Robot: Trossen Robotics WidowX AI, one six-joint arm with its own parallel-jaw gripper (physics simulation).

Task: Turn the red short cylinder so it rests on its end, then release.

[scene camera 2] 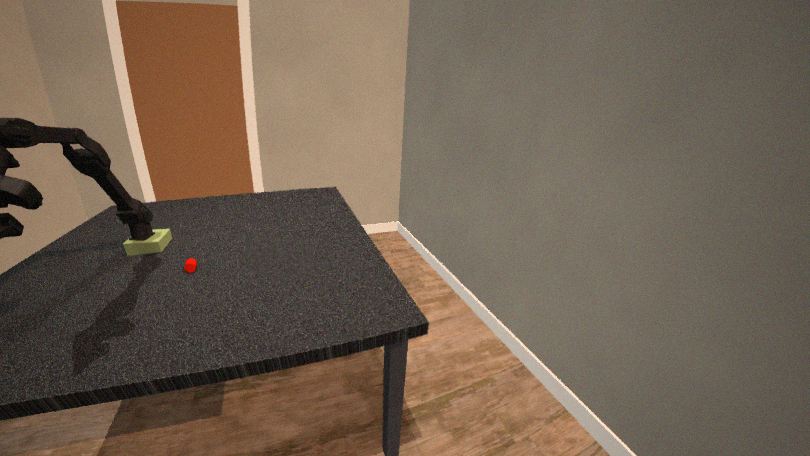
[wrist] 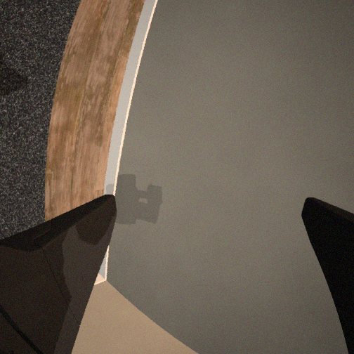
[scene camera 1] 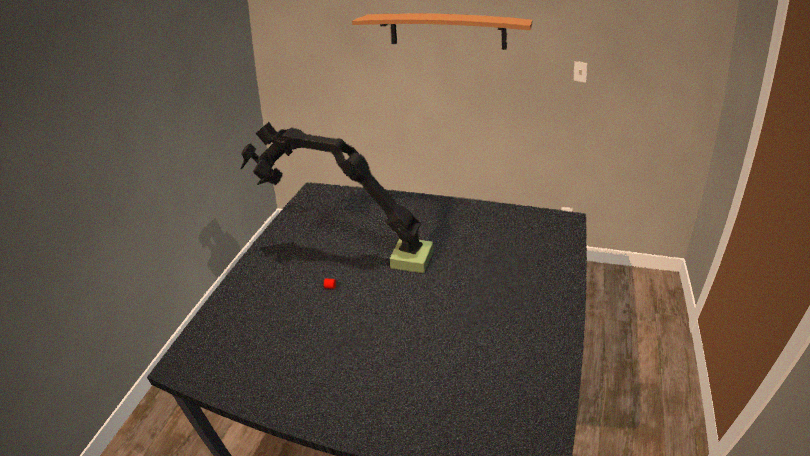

I see my gripper (scene camera 1: 249,176).
My gripper also shows in the wrist view (wrist: 214,206).
